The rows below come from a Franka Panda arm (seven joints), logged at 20 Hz.
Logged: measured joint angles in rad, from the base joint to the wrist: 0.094 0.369 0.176 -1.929 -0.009 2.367 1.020; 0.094 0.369 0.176 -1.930 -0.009 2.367 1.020; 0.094 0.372 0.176 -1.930 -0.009 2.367 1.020; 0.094 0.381 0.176 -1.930 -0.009 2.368 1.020; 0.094 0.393 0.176 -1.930 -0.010 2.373 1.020; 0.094 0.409 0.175 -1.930 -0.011 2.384 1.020; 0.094 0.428 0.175 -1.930 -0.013 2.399 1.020; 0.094 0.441 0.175 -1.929 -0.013 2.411 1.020; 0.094 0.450 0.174 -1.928 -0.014 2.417 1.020; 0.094 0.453 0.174 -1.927 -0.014 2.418 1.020; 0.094 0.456 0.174 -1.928 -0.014 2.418 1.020; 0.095 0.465 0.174 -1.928 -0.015 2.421 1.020; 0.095 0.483 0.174 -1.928 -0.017 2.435 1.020; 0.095 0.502 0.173 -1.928 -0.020 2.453 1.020
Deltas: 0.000 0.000 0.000 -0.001 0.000 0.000 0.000; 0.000 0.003 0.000 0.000 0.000 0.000 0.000; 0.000 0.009 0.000 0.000 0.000 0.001 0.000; 0.000 0.012 0.000 0.000 -0.001 0.005 0.000; 0.000 0.016 -0.001 0.000 -0.001 0.011 0.000; 0.000 0.019 0.000 0.000 -0.002 0.015 0.000; 0.000 0.013 0.000 0.001 0.000 0.012 0.000; 0.000 0.009 -0.001 0.001 -0.001 0.006 0.000; 0.000 0.003 0.000 0.001 0.000 0.001 0.000; 0.000 0.003 0.000 -0.001 0.000 0.000 0.000; 0.001 0.009 0.000 0.000 -0.001 0.003 0.000; 0.000 0.018 0.000 0.000 -0.002 0.014 0.000; 0.000 0.019 -0.001 0.000 -0.003 0.018 0.000
